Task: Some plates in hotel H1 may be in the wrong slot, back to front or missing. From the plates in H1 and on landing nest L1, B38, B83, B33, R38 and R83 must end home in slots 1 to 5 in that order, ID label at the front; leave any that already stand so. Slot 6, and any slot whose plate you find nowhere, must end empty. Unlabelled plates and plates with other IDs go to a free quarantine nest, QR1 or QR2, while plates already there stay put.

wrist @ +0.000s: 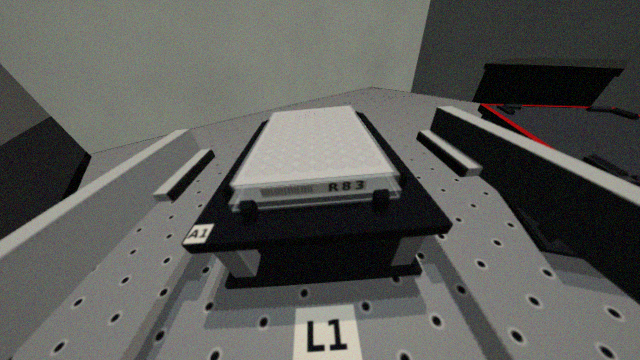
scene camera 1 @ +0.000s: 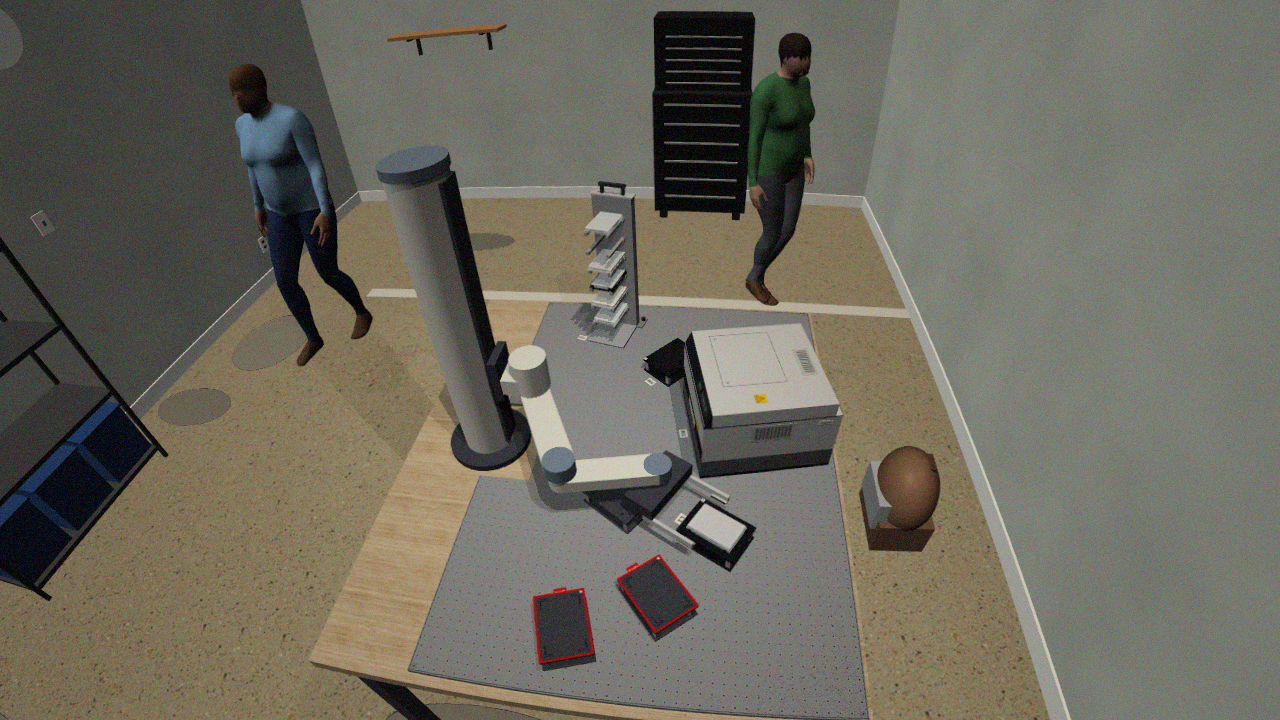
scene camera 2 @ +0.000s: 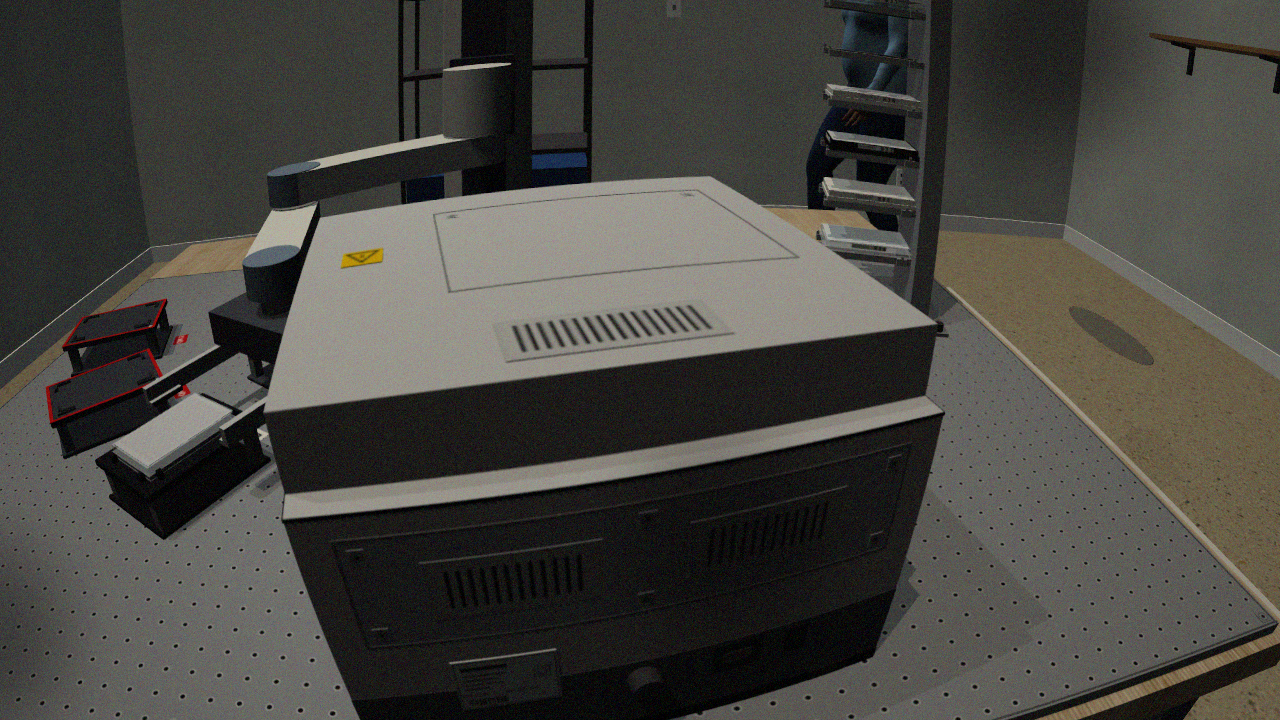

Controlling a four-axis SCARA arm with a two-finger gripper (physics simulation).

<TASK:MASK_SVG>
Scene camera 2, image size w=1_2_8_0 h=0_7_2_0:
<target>my gripper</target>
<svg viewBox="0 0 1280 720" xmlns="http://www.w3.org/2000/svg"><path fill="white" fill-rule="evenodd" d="M267 396L219 427L221 434L219 442L221 445L230 448L266 423L263 412ZM295 294L279 301L255 303L248 300L247 292L209 311L214 344L217 345L144 386L142 389L146 403L152 407L158 406L183 390L182 386L238 353L275 365Z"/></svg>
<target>black plate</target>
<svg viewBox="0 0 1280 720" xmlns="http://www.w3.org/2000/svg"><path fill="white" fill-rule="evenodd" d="M825 131L824 141L830 150L909 160L909 157L912 157L912 161L920 162L919 152L907 141Z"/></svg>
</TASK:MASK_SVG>
